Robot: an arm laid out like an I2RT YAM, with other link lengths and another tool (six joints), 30 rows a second.
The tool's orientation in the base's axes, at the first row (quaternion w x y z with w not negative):
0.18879 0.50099 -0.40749 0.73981
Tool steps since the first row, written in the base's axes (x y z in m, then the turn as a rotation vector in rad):
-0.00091 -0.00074 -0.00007 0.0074 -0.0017 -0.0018
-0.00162 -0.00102 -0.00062 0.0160 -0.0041 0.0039
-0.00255 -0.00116 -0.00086 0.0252 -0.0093 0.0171
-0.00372 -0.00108 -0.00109 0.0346 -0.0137 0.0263
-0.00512 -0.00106 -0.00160 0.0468 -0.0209 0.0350
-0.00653 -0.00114 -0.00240 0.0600 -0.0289 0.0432
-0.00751 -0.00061 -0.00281 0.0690 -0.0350 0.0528
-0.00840 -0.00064 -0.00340 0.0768 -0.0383 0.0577
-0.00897 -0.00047 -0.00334 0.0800 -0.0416 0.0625
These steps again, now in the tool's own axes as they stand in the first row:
0.00042 0.00110 0.00004 -0.0045 -0.0033 0.0054
0.00027 0.00198 -0.00025 -0.0028 -0.0102 0.0133
0.00047 0.00280 -0.00072 0.0058 -0.0189 0.0250
0.00075 0.00365 -0.00151 0.0105 -0.0265 0.0355
0.00089 0.00482 -0.00243 0.0141 -0.0342 0.0499
0.00079 0.00616 -0.00333 0.0168 -0.0419 0.0653
0.00077 0.00669 -0.00439 0.0223 -0.0484 0.0770
0.00062 0.00756 -0.00499 0.0238 -0.0538 0.0850
0.00090 0.00783 -0.00545 0.0272 -0.0561 0.0903

